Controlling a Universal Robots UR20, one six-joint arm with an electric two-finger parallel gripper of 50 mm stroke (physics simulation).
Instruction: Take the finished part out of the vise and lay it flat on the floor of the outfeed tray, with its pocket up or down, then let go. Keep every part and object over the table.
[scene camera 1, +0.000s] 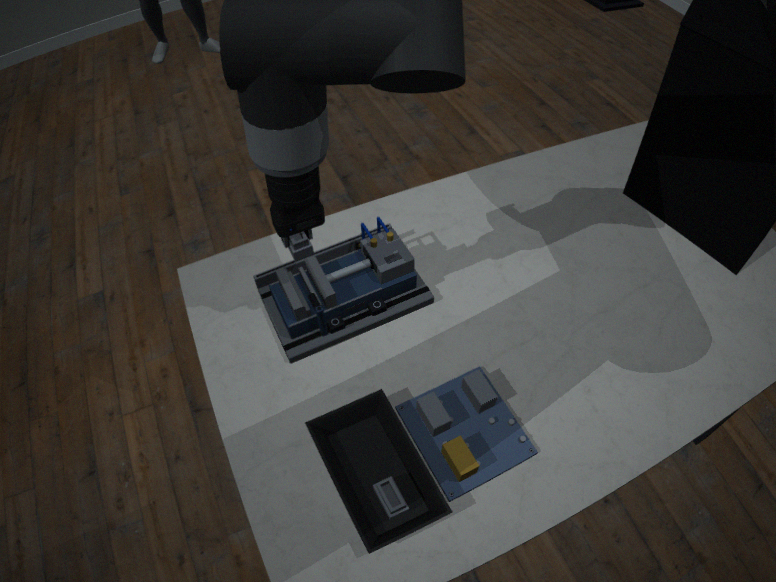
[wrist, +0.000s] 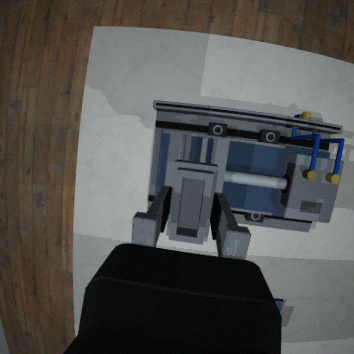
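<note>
The finished part is a grey block with a rectangular pocket facing up. My gripper is shut on it, one finger on each long side, and holds it raised above the vise. The vise has a blue bed and grey jaws. In the scene view a gap shows between its jaws, and the part is apart from them. The outfeed tray is black with raised walls, near the table's front left. Its floor bears another grey pocketed part, lying flat.
A blue board beside the tray bears two grey blocks, a yellow block and small round pins. Blue nozzles stand up at the vise's end block. A large dark body stands at the right.
</note>
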